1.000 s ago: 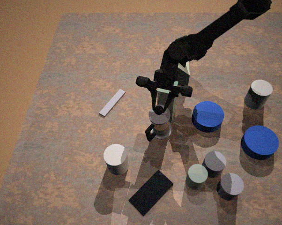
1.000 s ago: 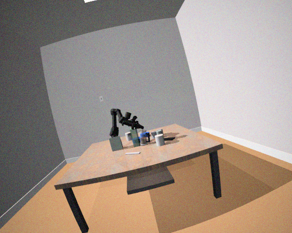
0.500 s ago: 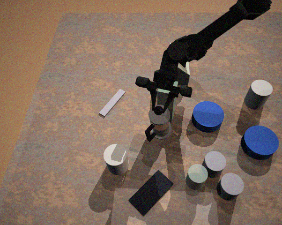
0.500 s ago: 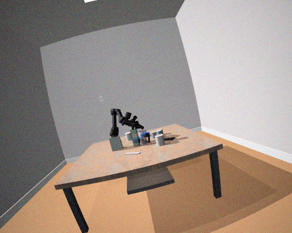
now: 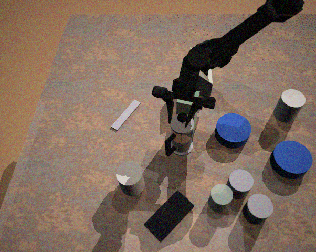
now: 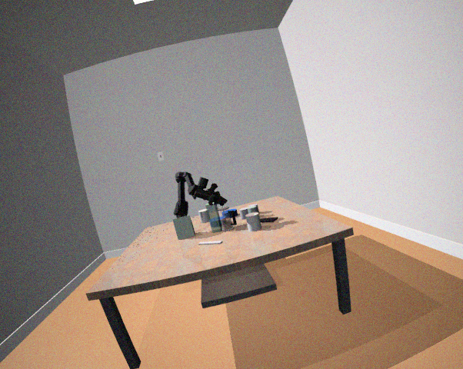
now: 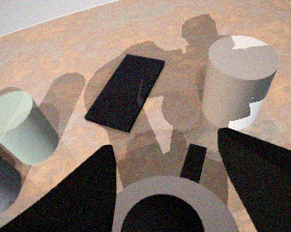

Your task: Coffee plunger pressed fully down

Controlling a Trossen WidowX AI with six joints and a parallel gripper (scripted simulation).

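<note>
Right now the glass coffee press is 20 mm behind my gripper tip and 90 mm below it. From my gripper tip the other things lie so: white strip: 130 mm behind, 220 mm to the right, 180 mm below; then black slab: 220 mm ahead, 10 mm to the left, 180 mm below; then tall pale green box: 110 mm behind, 20 mm to the left, 90 mm below.
</note>
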